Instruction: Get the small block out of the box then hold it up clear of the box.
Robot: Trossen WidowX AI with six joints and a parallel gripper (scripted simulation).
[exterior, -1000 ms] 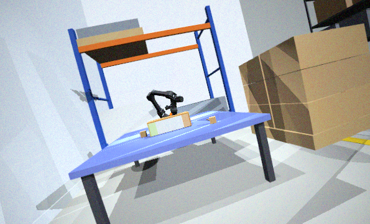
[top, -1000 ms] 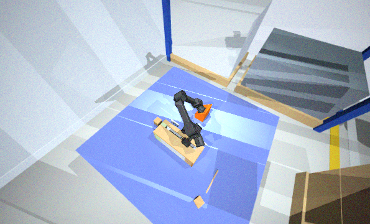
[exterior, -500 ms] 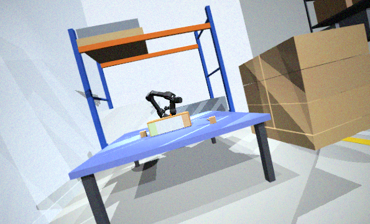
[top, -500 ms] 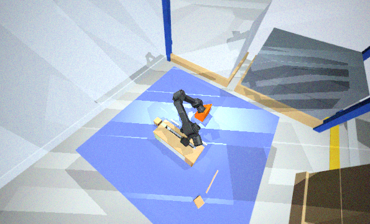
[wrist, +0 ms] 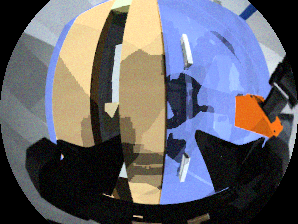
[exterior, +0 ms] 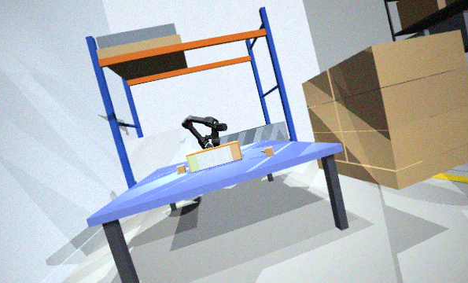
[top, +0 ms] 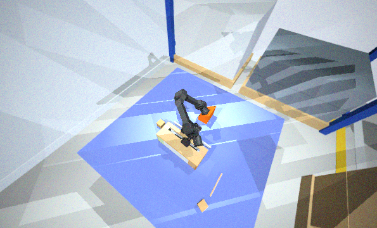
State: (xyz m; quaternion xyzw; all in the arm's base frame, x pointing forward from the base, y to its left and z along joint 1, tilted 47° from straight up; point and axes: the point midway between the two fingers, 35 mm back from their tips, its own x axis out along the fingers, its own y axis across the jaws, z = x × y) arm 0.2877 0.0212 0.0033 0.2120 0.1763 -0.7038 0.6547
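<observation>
My gripper tip is now 4 cm short of the tan box, 2 cm to the left of it and 2 cm above it. The rest, counted from my gripper tip: thin tan stick: 34 cm to the left, 16 cm ahead, 8 cm below.
</observation>
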